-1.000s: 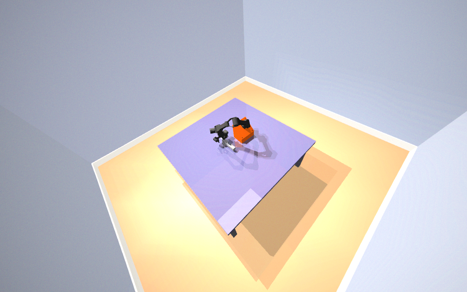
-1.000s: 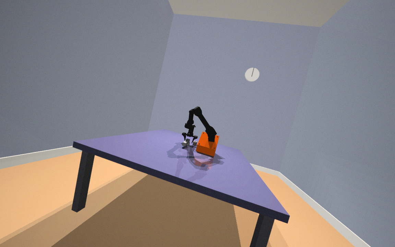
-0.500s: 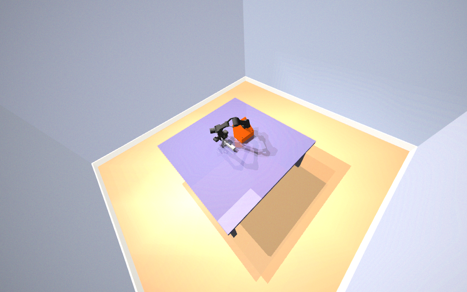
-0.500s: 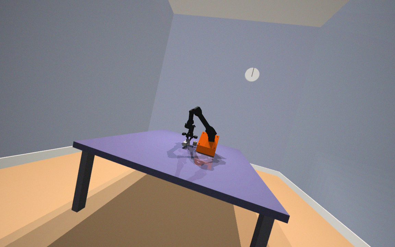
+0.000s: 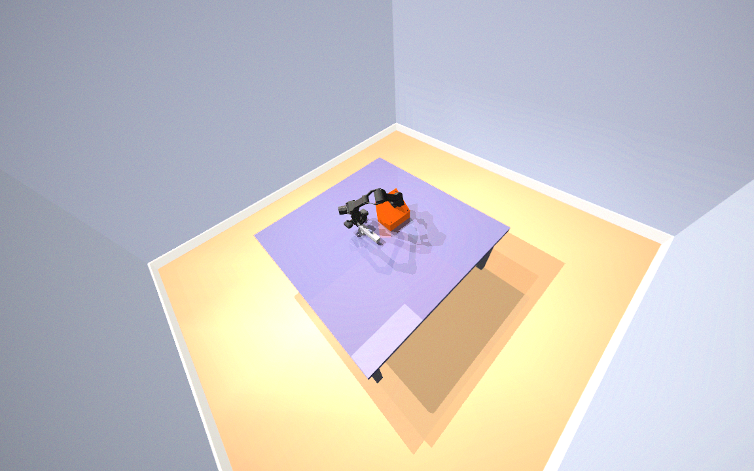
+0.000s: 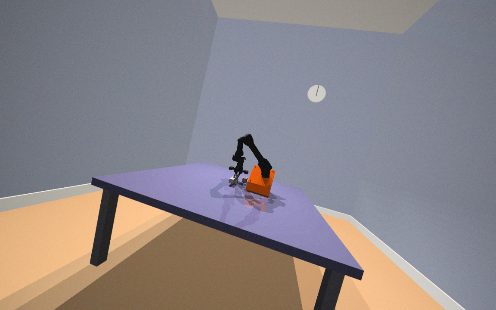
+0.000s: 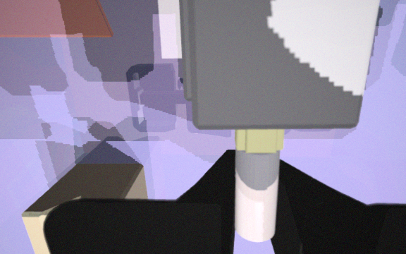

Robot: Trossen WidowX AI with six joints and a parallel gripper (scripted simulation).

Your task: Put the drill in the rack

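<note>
Right now the drill is 5 cm to the left of my gripper tip and 3 cm above it. The rest, counted from my gripper tip: rack: 8 cm behind, 4 cm to the right.
</note>
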